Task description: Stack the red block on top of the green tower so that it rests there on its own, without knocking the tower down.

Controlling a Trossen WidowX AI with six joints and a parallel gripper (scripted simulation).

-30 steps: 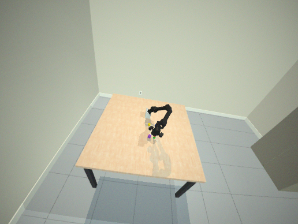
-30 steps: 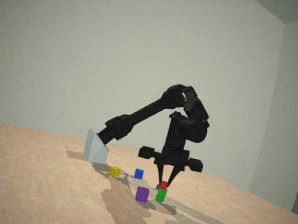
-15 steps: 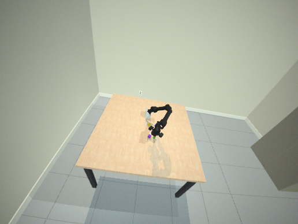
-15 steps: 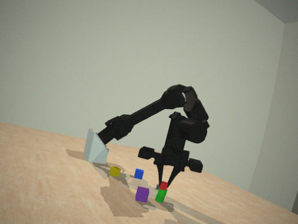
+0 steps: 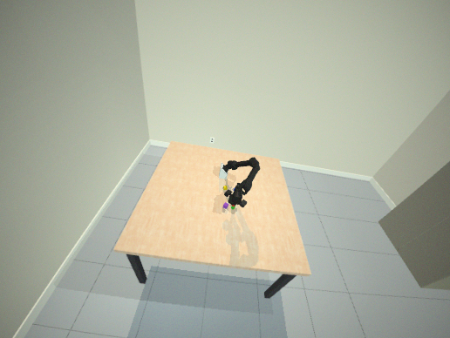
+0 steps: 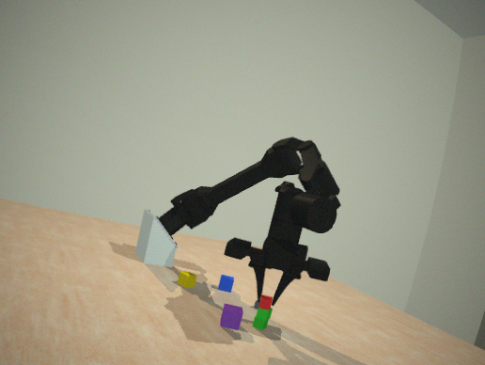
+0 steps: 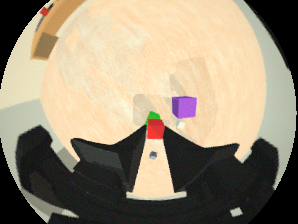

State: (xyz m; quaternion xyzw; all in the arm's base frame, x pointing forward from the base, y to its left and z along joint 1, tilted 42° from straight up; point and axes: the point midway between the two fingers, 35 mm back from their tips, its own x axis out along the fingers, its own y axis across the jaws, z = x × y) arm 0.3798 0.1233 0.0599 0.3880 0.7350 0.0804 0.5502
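My gripper tip is now right at the red block. The rest, counted from my gripper tip: purple block 6 cm to the right, 3 cm below; then blue block 21 cm behind, 3 cm below; then yellow block 20 cm behind, 9 cm to the right, 3 cm below.
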